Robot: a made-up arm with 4 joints. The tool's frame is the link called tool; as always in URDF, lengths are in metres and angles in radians. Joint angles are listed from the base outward. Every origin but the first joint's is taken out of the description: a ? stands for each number. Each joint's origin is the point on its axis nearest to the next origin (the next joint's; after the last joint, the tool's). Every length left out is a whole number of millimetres.
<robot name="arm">
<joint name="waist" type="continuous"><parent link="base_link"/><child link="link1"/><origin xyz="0.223 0 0.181" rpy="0 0 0"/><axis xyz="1 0 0"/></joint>
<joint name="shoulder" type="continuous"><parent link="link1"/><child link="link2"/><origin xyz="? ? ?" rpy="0 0 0"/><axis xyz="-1 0 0"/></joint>
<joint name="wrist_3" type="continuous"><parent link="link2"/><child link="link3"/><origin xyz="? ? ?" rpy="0 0 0"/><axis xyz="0 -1 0"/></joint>
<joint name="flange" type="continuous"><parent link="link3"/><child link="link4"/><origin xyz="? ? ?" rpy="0 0 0"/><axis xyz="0 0 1"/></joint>
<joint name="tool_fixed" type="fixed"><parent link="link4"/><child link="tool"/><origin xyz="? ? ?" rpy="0 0 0"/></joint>
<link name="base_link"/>
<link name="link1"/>
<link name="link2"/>
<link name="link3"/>
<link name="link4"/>
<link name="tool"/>
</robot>
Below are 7 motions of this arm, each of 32 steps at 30 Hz.
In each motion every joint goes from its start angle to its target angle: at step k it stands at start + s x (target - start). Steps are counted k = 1, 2, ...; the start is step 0. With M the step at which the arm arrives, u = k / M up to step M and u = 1 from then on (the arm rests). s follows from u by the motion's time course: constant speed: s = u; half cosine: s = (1 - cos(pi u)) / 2; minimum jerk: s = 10 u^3 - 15 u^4 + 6 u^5.
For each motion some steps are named. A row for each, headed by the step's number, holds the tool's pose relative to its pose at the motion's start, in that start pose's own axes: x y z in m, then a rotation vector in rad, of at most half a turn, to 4 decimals.
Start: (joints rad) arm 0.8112 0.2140 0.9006 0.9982
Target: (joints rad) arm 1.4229 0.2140 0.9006 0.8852
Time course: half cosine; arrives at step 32
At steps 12, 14, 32:
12: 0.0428 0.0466 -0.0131 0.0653 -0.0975 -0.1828
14: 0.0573 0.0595 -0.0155 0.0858 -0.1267 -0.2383
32: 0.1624 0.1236 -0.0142 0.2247 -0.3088 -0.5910

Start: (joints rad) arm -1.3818 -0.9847 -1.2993 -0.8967
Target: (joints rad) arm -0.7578 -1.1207 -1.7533 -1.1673
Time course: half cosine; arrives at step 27
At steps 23, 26, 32:
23: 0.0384 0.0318 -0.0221 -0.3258 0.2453 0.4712
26: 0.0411 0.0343 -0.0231 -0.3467 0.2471 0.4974
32: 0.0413 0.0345 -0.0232 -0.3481 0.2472 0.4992

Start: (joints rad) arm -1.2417 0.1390 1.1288 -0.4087
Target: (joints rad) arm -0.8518 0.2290 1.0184 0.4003
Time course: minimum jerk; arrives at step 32
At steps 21, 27, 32:
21: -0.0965 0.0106 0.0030 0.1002 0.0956 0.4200
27: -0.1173 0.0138 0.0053 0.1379 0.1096 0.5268
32: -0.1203 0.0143 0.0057 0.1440 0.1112 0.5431

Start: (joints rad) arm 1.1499 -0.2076 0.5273 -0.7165
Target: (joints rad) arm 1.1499 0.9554 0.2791 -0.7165
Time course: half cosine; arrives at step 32
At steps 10, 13, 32:
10: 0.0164 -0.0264 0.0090 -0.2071 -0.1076 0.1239
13: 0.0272 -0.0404 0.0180 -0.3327 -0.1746 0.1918
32: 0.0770 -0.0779 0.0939 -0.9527 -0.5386 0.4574

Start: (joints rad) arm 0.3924 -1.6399 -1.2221 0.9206
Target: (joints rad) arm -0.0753 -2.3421 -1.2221 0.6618
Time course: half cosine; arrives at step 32
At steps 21, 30, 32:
21: 0.0198 0.0265 0.0053 0.0399 -0.0433 -0.0282
30: 0.0305 0.0354 0.0065 0.0556 -0.0564 -0.0379
32: 0.0310 0.0357 0.0065 0.0562 -0.0569 -0.0383

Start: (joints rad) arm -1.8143 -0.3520 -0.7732 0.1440
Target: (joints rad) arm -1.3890 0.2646 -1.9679 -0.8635
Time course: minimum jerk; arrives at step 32
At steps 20, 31, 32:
20: -0.0303 0.0598 0.0647 -0.2465 0.8571 -0.8164
31: -0.0358 0.0760 0.0897 -0.4829 1.1631 -1.0776
32: -0.0358 0.0760 0.0898 -0.4832 1.1635 -1.0778

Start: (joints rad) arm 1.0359 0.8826 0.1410 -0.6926
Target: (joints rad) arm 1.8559 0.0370 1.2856 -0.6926
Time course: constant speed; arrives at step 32
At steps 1, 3, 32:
1: -0.0016 0.0118 -0.0002 0.0624 0.0053 -0.0082
3: -0.0045 0.0354 0.0012 0.1863 0.0155 -0.0302
32: 0.0614 0.2080 0.1626 1.5596 0.1806 -1.1384

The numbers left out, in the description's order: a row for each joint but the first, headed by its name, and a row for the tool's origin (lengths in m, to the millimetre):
shoulder: 0 -0.066 -0.107
wrist_3: 0 -0.114 0.04
flange: -0.041 0 -0.175
tool: -0.042 0.088 0

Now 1 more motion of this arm.
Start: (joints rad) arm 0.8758 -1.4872 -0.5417 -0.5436
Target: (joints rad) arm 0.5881 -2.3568 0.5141 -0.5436
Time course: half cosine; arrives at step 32
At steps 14, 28, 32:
14: 0.0391 0.0680 0.0131 0.4099 -0.2465 0.0763
28: 0.0754 0.1524 0.0897 1.0106 -0.5437 0.0198
32: 0.0773 0.1563 0.0968 1.0513 -0.5620 0.0084

